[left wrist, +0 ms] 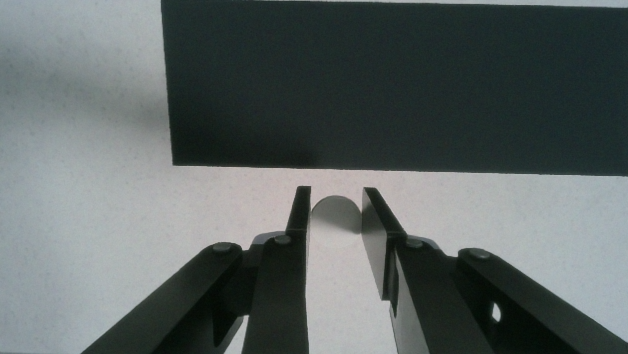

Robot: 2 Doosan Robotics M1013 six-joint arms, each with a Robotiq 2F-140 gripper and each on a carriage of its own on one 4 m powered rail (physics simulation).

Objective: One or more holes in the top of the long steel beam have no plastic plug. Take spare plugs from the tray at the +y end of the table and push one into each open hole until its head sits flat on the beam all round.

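My left gripper (336, 208) is shut on a pale, round-headed plastic plug (336, 215) in the left wrist view. The plug's head is between the two fingertips, and a shadow falls across its lower part. A wide dark, flat-looking rectangular surface (395, 90) lies just beyond the fingertips and runs off the right side of the view. I cannot tell whether it is part of the steel beam. No open hole shows on it. The plug tray does not show in this view. My right gripper is not in view.
A pale speckled surface (85, 210) lies beneath and around the gripper. The dark rectangle's left edge and near edge are straight, with its near left corner left of the fingertips. A soft shadow falls on the pale surface at the upper left.
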